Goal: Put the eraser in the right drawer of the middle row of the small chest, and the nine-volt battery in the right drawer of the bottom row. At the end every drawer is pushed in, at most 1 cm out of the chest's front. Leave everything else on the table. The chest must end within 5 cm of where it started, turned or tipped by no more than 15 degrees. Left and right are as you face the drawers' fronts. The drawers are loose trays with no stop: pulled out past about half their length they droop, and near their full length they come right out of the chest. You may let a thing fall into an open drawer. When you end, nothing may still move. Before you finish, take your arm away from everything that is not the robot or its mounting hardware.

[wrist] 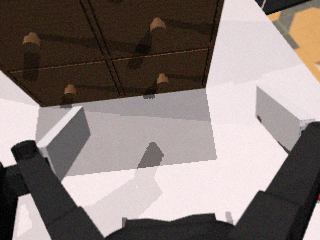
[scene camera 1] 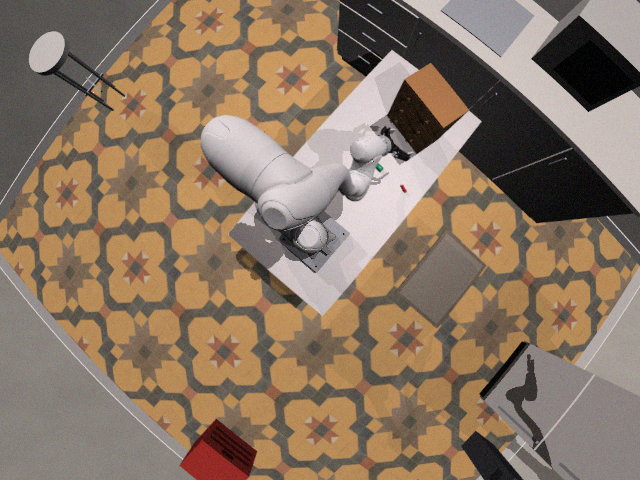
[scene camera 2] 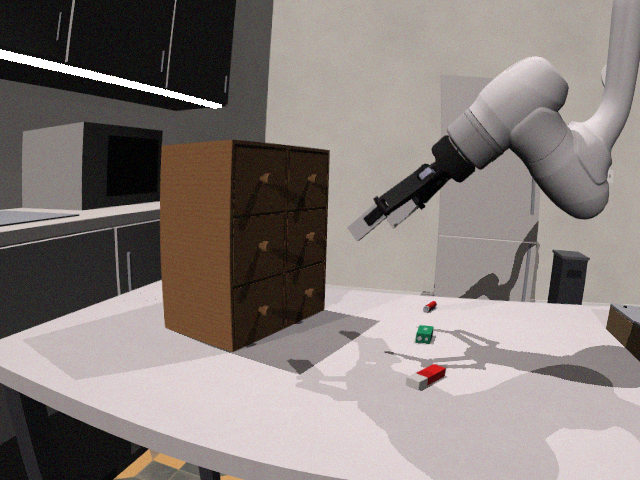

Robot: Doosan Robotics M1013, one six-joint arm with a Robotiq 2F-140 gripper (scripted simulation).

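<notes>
The gripper [scene camera 2: 372, 227], visible. Wrist view too: the gripper [wrist: 169, 111].
</notes>
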